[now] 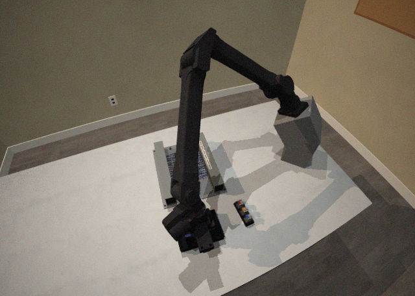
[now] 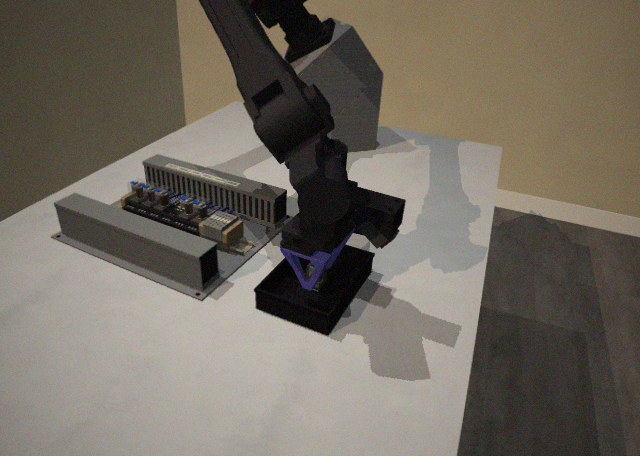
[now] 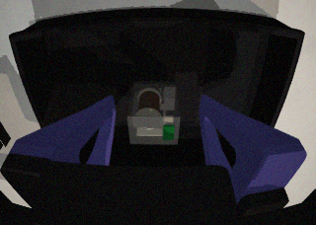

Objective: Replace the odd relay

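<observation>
Right now my hand is 1 cm above the black tray.
</observation>
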